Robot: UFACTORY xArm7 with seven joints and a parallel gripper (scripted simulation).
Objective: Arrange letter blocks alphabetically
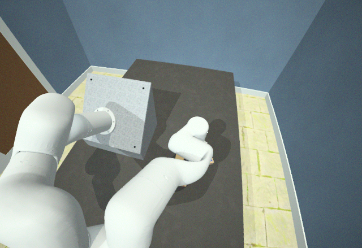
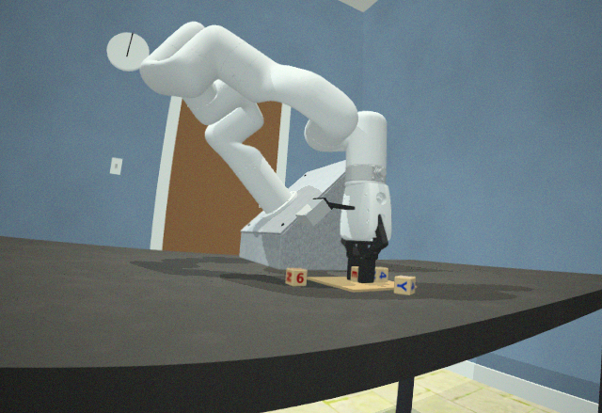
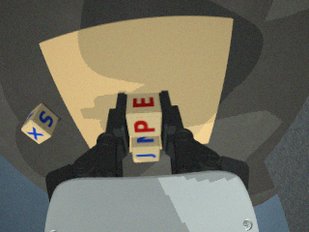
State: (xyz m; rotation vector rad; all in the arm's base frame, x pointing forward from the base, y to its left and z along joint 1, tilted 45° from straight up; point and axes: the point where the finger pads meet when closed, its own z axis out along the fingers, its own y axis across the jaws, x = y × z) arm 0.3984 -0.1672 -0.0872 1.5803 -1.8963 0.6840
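Right now the tan mat is 2 cm below my hand. Also, from my hand: block (1 cm ahead, 4 cm to the left, 1 cm below).
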